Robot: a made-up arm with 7 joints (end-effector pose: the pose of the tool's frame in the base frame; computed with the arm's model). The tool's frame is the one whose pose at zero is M. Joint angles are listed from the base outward.
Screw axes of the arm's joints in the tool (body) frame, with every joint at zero. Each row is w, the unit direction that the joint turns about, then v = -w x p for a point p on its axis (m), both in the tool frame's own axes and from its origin. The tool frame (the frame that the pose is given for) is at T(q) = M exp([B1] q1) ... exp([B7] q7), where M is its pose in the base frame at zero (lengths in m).
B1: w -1 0 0 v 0 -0.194 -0.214
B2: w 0 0 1 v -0.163 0.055 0
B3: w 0 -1 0 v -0.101 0 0.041
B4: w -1 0 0 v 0 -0.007 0.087
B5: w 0 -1 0 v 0.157 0 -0.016
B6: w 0 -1 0 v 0.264 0 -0.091
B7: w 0 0 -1 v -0.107 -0.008 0
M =
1 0 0 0.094
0 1 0 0.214
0 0 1 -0.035
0 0 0 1
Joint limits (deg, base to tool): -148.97..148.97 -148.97..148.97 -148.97..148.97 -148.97..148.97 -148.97..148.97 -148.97..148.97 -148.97..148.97
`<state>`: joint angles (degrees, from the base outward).
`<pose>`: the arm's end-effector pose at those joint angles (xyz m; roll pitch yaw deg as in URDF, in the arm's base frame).
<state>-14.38 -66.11 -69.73 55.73 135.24 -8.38 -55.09</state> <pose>0.5988 0.0110 -0.1766 -41.17 -21.84 52.85</pose>
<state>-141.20 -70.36 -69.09 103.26 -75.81 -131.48 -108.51</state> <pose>0.6026 0.2482 0.7114 177.74 -53.92 -172.40</pose>
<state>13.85 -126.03 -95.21 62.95 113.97 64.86 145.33</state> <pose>0.4648 -0.6121 -0.1171 104.62 52.74 -140.87</pose>
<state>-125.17 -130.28 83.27 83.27 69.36 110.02 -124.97</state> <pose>0.6762 0.4627 -0.0057 -20.53 60.08 176.41</pose>
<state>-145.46 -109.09 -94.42 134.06 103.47 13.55 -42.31</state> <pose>0.5337 0.3122 0.5146 150.08 -8.78 -72.11</pose>
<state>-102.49 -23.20 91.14 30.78 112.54 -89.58 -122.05</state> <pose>0.1593 0.2006 0.5217 -26.40 -24.99 25.79</pose>
